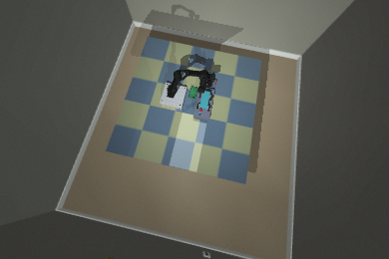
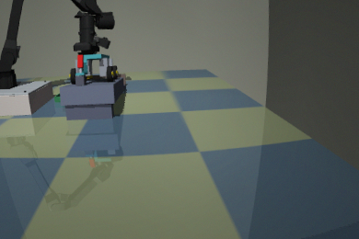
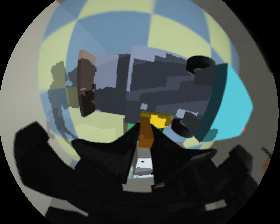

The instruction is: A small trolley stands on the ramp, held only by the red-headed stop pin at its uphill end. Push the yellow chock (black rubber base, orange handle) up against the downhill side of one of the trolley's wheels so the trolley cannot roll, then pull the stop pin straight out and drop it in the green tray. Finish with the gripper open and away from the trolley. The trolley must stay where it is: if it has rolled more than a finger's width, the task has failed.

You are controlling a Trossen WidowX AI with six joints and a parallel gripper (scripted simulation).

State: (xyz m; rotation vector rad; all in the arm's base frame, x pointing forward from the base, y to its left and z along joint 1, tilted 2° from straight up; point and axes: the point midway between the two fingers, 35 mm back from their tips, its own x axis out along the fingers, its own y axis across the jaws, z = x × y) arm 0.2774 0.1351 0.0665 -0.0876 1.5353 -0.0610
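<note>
Now: the yellow chock 20 mm to the right of my gripper tip and 10 mm below it. The rest, counted from my gripper tip: green tray (100 mm below, 80 mm behind, 30 mm to the right); grey ramp (130 mm to the right, 60 mm ahead, 40 mm below); trolley (140 mm to the right, 60 mm ahead, 20 mm above).
</note>
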